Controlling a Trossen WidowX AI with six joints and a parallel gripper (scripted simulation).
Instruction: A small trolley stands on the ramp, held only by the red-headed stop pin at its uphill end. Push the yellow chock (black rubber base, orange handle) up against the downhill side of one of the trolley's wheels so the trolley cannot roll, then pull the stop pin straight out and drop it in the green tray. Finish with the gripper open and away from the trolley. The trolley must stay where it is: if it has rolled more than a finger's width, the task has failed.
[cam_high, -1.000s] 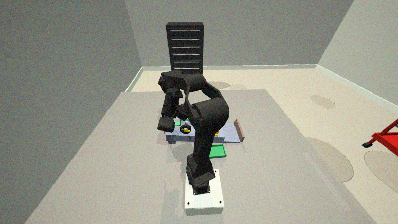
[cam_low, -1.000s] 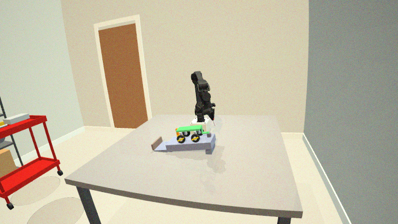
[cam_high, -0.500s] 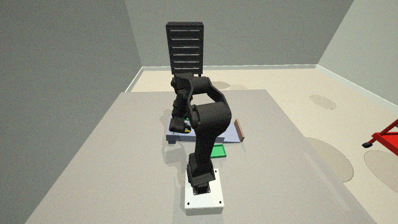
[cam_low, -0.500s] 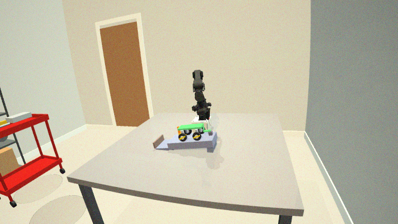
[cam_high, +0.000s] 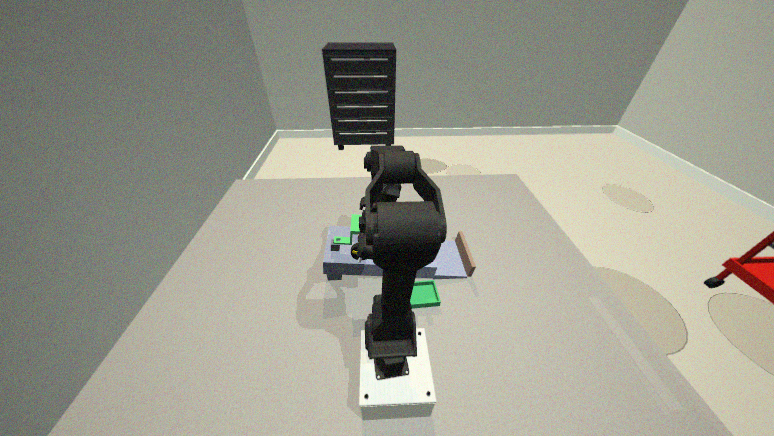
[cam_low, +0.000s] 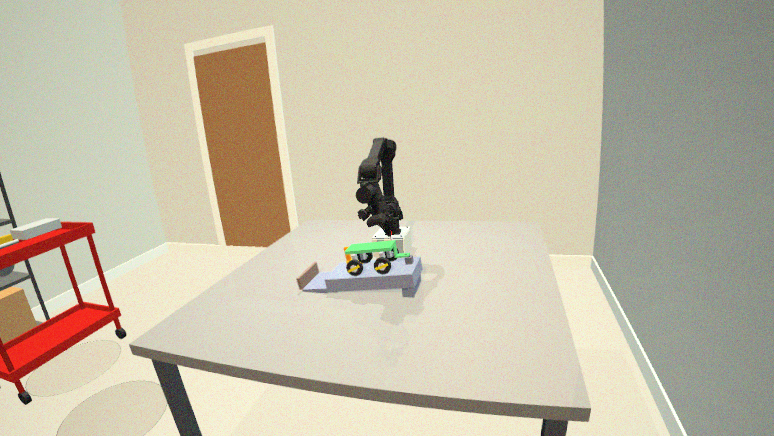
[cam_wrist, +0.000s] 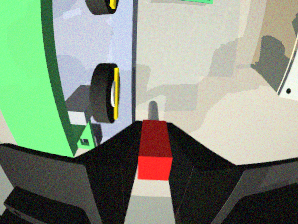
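My gripper tip is now 17 cm above the green tray, 13 cm to the left of it and 5 cm past it. Also, from my gripper tip: grey-blue ramp (11 cm below, 9 cm ahead, 5 cm to the right); green-decked trolley (9 cm ahead, 5 cm to the right, 5 cm below); red-headed stop pin (right at my gripper tip).
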